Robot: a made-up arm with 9 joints. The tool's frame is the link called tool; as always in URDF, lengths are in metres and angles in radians. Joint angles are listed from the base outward.
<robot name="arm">
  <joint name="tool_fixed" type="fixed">
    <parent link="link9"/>
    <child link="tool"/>
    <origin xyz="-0.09 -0.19 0.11" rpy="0 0 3.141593"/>
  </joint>
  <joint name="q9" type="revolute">
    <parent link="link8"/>
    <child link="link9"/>
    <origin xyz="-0.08 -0.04 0.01" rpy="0 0 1.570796"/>
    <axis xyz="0 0 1"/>
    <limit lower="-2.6" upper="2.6"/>
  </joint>
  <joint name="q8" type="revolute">
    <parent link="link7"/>
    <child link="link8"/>
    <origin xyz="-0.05 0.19 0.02"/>
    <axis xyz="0 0 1"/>
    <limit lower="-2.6" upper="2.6"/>
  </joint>
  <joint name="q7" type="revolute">
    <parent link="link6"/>
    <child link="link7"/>
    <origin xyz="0.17 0.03 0.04" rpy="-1.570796 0 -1.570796"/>
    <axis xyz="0 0 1"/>
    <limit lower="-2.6" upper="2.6"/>
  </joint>
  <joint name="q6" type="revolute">
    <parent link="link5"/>
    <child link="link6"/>
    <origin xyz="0.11 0.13 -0.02" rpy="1.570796 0 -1.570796"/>
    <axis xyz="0 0 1"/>
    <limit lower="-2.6" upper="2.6"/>
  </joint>
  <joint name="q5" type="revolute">
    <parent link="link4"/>
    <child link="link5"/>
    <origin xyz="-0.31 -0.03 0.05" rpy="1.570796 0 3.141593"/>
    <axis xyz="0 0 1"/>
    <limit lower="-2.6" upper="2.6"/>
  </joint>
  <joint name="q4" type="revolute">
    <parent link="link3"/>
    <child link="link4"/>
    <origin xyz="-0.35 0.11 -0.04" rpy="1.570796 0 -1.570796"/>
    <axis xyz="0 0 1"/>
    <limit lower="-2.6" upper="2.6"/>
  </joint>
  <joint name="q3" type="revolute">
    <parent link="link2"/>
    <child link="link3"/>
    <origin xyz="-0.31 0.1 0.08" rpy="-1.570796 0 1.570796"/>
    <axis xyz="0 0 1"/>
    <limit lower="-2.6" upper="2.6"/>
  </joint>
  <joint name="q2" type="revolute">
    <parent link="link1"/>
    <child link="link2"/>
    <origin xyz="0.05 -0.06 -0.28" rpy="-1.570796 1.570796 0"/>
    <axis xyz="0 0 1"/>
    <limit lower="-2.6" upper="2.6"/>
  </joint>
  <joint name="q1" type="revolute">
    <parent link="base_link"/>
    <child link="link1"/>
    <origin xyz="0 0 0.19" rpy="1.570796 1.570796 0"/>
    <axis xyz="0 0 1"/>
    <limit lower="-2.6" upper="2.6"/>
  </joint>
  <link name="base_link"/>
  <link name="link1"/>
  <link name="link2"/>
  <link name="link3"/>
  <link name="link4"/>
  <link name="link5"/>
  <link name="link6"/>
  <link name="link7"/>
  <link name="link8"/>
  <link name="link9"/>
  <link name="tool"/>
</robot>
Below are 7 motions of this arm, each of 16 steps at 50 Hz.
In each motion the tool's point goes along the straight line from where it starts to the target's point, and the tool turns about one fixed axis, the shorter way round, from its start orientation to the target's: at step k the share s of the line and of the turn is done. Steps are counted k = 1, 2, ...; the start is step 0. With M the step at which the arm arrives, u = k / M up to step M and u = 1 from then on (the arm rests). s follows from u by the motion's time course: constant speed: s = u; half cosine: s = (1 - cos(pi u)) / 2; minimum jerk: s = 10 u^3 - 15 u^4 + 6 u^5.
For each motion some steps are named. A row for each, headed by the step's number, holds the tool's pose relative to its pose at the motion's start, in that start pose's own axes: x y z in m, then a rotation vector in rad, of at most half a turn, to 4 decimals.
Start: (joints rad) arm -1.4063 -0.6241 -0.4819 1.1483 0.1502 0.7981 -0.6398 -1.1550 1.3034
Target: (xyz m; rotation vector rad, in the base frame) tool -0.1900 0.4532 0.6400 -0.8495 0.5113 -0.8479
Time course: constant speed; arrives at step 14
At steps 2, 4, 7, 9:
2: -0.0012 -0.0075 -0.0008 0.0231 -0.0154 0.0348
4: -0.0024 -0.0149 -0.0015 0.0463 -0.0308 0.0697
7: -0.0042 -0.0261 -0.0027 0.0810 -0.0539 0.1219
9: -0.0054 -0.0336 -0.0035 0.1041 -0.0693 0.1568

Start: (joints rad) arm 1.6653 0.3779 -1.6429 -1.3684 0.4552 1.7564 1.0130 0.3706 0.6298
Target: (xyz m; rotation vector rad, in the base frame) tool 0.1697 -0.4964 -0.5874 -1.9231 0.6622 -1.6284
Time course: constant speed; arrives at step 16
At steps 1, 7, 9, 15, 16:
1: 0.0042 0.0022 -0.0069 -0.0066 0.0081 -0.0064
7: 0.0292 0.0156 -0.0485 -0.0465 0.0569 -0.0446
9: 0.0376 0.0200 -0.0624 -0.0598 0.0731 -0.0574
15: 0.0626 0.0334 -0.1040 -0.0996 0.1219 -0.0957
16: 0.0668 0.0356 -0.1110 -0.1063 0.1300 -0.1020

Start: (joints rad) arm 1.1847 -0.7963 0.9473 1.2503 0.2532 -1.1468 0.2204 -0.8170 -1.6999
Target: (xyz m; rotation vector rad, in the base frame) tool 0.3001 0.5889 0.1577 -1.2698 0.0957 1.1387
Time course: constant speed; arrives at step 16
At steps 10, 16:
10: -0.0135 -0.0259 0.0859 -0.1101 -0.1427 -0.2297
16: -0.0215 -0.0414 0.1375 -0.1762 -0.2284 -0.3676

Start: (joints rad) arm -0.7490 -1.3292 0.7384 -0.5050 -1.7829 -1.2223 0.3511 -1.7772 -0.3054
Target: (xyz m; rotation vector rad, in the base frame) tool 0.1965 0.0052 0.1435 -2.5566 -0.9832 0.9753
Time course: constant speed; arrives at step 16
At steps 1, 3, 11, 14, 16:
1: 0.0068 0.0018 -0.0097 -0.0087 0.0007 -0.0008
3: 0.0205 0.0053 -0.0291 -0.0261 0.0020 -0.0024
11: 0.0750 0.0194 -0.1067 -0.0956 0.0072 -0.0088
14: 0.0955 0.0247 -0.1358 -0.1217 0.0092 -0.0112
16: 0.1091 0.0282 -0.1552 -0.1391 0.0105 -0.0128

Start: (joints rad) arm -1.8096 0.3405 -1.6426 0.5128 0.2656 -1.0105 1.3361 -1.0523 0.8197
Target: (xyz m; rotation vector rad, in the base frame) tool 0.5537 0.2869 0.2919 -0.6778 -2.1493 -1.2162
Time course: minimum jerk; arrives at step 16
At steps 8, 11, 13, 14, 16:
8: -0.0070 0.0010 0.0108 0.0162 0.0400 -0.1540
11: -0.0114 0.0016 0.0177 0.0266 0.0655 -0.2526
13: -0.0132 0.0018 0.0206 0.0308 0.0760 -0.2931
14: -0.0137 0.0019 0.0213 0.0319 0.0786 -0.3031
16: -0.0139 0.0019 0.0216 0.0324 0.0799 -0.3081

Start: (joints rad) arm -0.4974 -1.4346 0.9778 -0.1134 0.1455 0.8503 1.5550 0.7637 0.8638
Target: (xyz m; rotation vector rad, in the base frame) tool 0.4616 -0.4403 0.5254 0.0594 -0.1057 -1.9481
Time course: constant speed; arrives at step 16
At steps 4, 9, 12, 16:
4: 0.0148 -0.0088 -0.0122 -0.0204 0.0477 -0.0120
9: 0.0332 -0.0199 -0.0275 -0.0458 0.1073 -0.0269
12: 0.0443 -0.0265 -0.0366 -0.0611 0.1431 -0.0359
16: 0.0591 -0.0353 -0.0488 -0.0815 0.1907 -0.0478

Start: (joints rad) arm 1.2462 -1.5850 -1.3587 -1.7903 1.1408 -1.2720 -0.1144 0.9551 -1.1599
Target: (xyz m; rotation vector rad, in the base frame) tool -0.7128 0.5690 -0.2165 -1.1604 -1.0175 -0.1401
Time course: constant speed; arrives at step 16
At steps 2, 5, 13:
2: -0.0127 -0.0084 -0.0119 0.0121 -0.0173 0.0361
5: -0.0318 -0.0210 -0.0297 0.0303 -0.0433 0.0902
13: -0.0827 -0.0547 -0.0773 0.0789 -0.1125 0.2346

